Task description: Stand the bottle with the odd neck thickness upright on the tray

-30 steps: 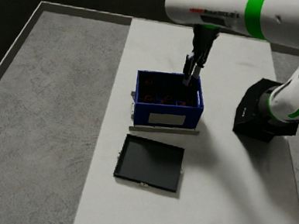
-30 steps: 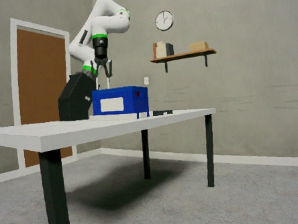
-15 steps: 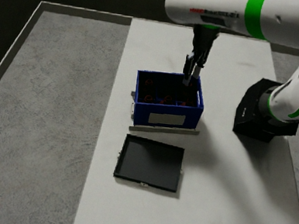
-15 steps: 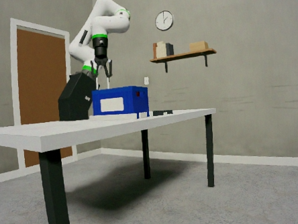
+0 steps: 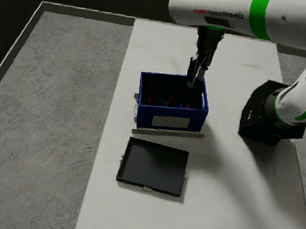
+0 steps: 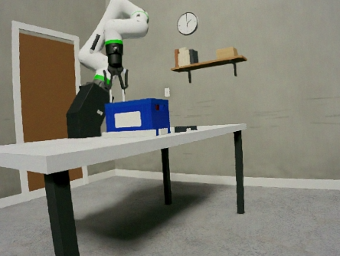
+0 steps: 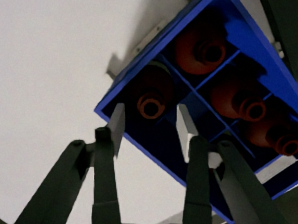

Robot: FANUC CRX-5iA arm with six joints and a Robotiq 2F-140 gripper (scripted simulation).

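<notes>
My hand is 130 mm above the crate, 80 mm short of it and 60 mm to the right of it. Also, from my hand: dark tray: 320 mm to the left, 200 mm below, 120 mm ahead.
</notes>
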